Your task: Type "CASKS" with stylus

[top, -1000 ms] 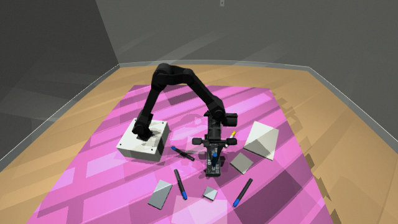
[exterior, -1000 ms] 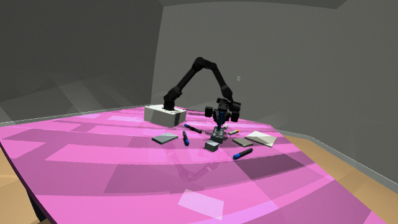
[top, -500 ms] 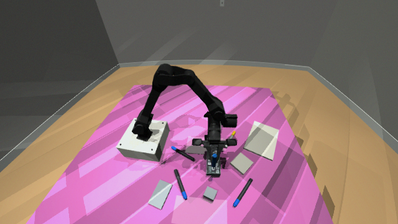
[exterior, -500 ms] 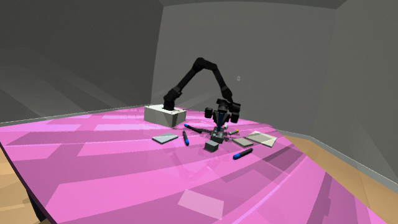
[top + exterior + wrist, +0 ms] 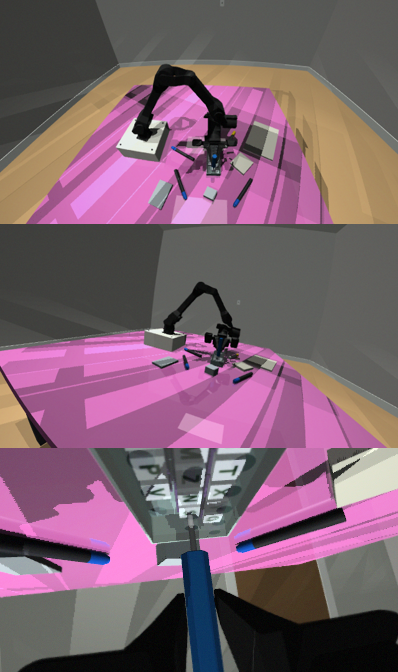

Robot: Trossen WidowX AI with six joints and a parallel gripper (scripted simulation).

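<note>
My gripper tip is 20 mm above the blue stylus. Also, from my gripper tip: grey block: 10 mm ahead, 110 mm to the right, 60 mm below; then stylus tip: 50 mm below; then white-and-yellow marker: 60 mm ahead, 200 mm to the left, 70 mm below.
</note>
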